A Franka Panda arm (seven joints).
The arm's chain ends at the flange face. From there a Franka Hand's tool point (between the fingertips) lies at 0.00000 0.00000 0.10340 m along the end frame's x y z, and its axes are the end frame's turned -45 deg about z.
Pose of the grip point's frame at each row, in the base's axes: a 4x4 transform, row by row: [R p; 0 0 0 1], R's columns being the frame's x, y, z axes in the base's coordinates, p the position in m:
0.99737 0.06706 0.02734 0.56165; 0.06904 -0.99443 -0.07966 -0.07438; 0.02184 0.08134 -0.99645 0.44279; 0 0 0 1
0.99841 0.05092 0.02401 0.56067; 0.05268 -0.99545 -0.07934 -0.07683; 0.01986 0.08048 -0.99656 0.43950; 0 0 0 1
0.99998 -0.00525 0.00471 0.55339; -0.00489 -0.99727 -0.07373 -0.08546; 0.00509 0.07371 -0.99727 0.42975; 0 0 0 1
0.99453 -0.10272 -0.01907 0.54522; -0.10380 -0.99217 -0.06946 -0.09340; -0.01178 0.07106 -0.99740 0.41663; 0 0 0 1
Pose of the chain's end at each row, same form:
0.75267 -0.65783 0.02734 0.55882; -0.65435 -0.75199 -0.07966 -0.06614; 0.07296 0.04207 -0.99645 0.54582; 0 0 0 1
0.74199 -0.66998 0.02401 0.55819; -0.66664 -0.74114 -0.07934 -0.06863; 0.07095 0.04286 -0.99656 0.54254; 0 0 0 1
0.70338 -0.71080 0.00471 0.55290; -0.70863 -0.70172 -0.07373 -0.07784; 0.05572 0.04852 -0.99727 0.53287; 0 0 0 1
0.63060 -0.77587 -0.01907 0.54719; -0.77497 -0.62817 -0.06946 -0.08622; 0.04192 0.05858 -0.99740 0.51976; 0 0 0 1

